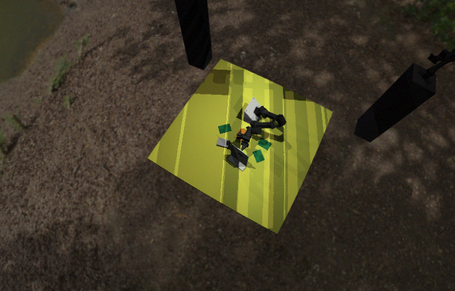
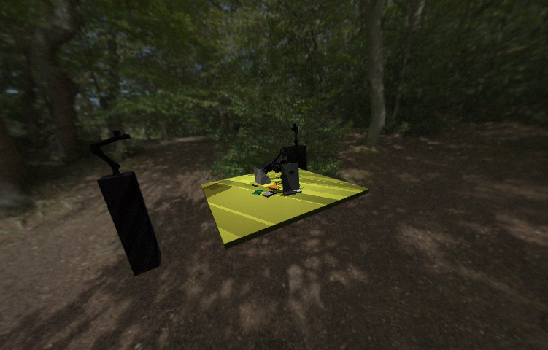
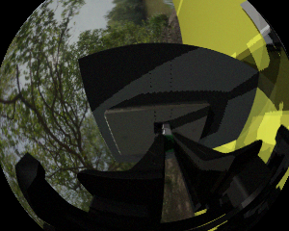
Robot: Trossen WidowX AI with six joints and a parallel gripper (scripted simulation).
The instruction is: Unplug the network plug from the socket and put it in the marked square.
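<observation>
The orange marked square is 21 cm behind my gripper tip, 7 cm to the right of it and 20 cm below it. Round my gripper tip: upright panel 4 cm ahead, 7 cm below; grey plate 6 cm behind, 20 cm to the right, 19 cm below.
</observation>
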